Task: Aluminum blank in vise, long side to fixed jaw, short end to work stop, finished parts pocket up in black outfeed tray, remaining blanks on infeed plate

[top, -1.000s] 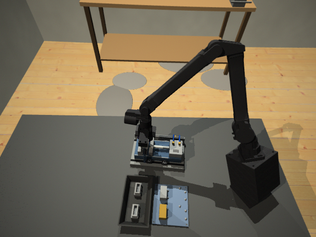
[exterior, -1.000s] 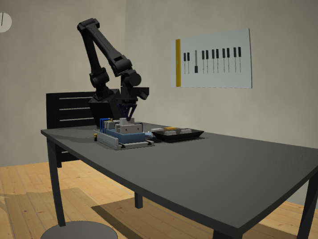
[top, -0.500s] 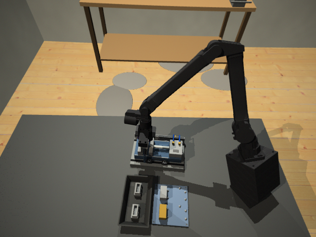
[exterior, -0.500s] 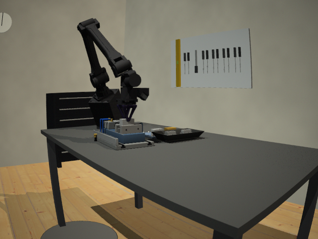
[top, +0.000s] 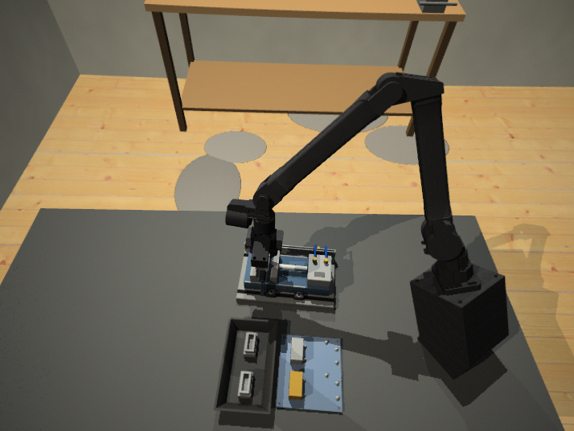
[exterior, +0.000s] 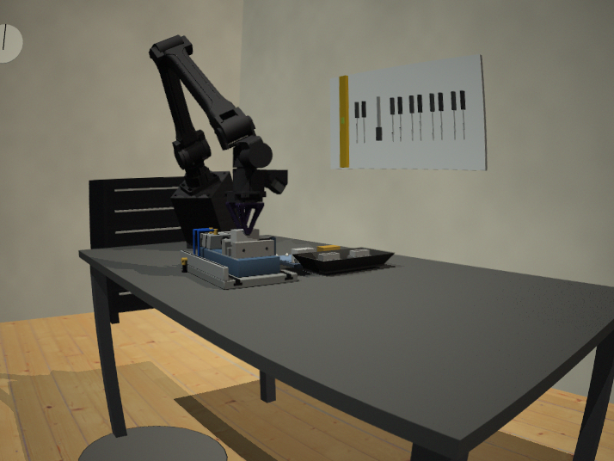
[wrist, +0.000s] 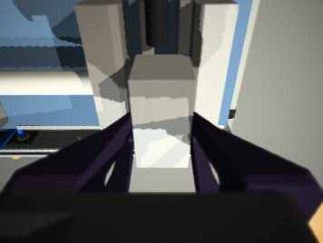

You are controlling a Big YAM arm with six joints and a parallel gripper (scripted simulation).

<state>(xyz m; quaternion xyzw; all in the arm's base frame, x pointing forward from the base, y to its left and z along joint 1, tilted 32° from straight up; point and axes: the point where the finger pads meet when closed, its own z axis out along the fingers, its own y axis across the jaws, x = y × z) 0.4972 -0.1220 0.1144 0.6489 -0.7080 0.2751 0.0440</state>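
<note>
Right now my hand is 2 cm above the gray aluminum blank. Round my hand: moving jaw (4 cm below, 3 cm behind, 1 cm to the left); fixed jaw (4 cm below, 3 cm ahead); work stop rod (5 cm to the left, 3 cm below, 1 cm ahead).
</note>
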